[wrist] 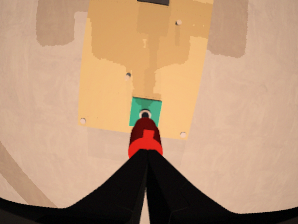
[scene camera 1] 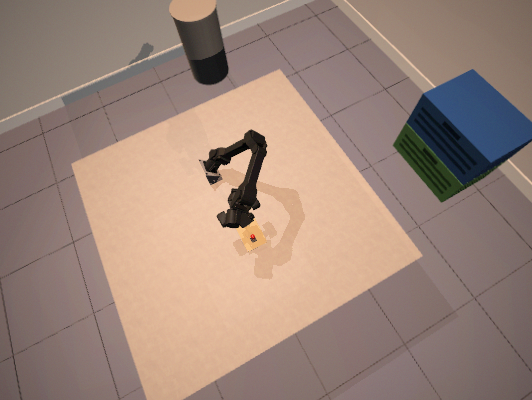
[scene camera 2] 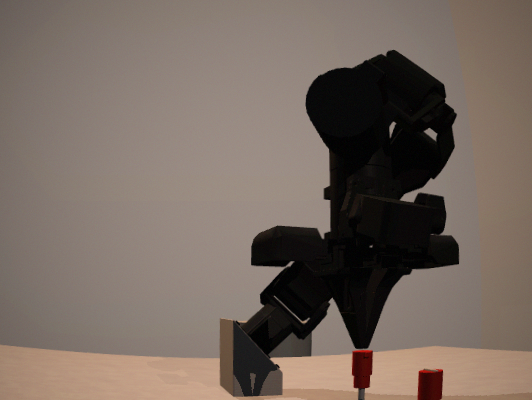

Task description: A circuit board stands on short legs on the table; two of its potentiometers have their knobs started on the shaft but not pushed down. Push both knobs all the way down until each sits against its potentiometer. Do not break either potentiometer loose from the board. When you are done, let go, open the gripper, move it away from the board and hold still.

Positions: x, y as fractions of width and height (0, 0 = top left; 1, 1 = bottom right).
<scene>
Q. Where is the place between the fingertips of my gripper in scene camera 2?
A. At 0.68, 0.87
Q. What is my gripper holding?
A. Nothing.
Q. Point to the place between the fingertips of my gripper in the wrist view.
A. At 0.49, 0.70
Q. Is my gripper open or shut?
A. Shut.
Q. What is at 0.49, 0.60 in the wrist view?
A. A red knob.
</scene>
